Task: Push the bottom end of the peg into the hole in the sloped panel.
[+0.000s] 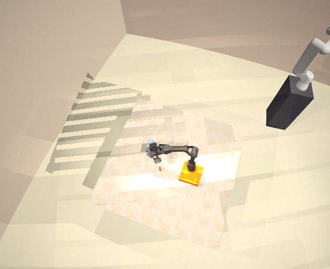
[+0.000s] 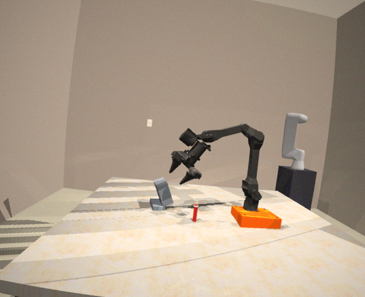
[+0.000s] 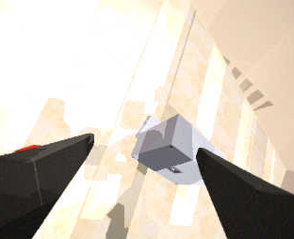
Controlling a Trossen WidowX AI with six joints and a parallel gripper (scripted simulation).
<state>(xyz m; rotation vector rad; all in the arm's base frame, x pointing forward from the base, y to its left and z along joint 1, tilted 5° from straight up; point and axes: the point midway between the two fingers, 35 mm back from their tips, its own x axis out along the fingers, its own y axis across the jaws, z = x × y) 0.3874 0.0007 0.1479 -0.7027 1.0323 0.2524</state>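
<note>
My gripper tip is now 12 cm above the red square peg, 10 cm past it and 8 cm to the right of it. The rest, counted from my gripper tip: panel 11 cm to the right, 9 cm below, 4 cm ahead.
</note>
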